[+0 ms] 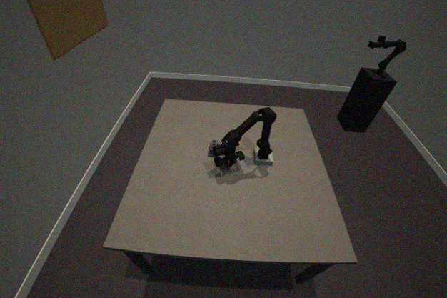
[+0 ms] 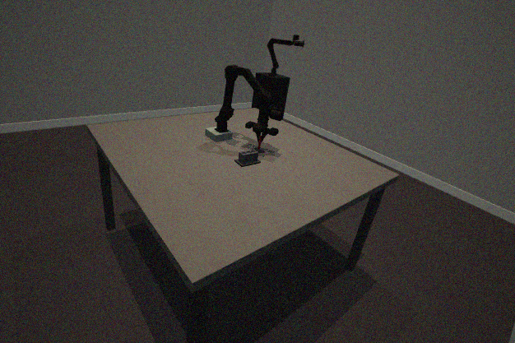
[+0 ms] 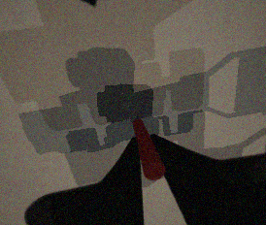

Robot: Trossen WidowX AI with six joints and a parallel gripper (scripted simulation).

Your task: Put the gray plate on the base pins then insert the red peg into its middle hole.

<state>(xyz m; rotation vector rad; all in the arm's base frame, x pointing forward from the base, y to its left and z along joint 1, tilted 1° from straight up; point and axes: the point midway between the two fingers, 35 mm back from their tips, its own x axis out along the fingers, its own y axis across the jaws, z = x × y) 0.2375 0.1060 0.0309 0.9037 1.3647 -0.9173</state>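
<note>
Right now the gray plate is 170 mm to the right of my gripper tip and 110 mm ahead of it. Round my gripper tip: red peg right at my gripper tip.
</note>
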